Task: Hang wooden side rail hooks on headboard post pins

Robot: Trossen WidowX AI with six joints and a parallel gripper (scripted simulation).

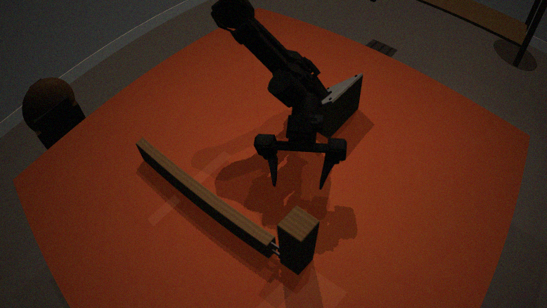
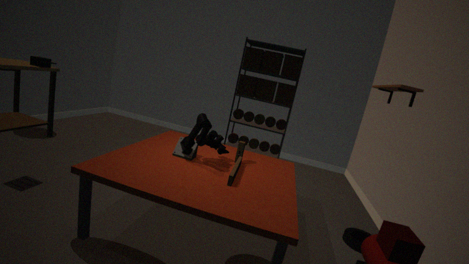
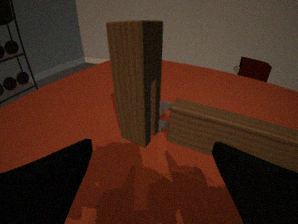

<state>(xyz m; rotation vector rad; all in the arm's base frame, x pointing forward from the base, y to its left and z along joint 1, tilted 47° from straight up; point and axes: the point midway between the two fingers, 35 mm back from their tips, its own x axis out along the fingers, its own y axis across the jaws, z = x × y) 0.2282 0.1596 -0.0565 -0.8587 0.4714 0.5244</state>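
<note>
My gripper tip is 80 mm short of the wooden headboard post, 80 mm to the right of it and 10 mm above it.
</note>
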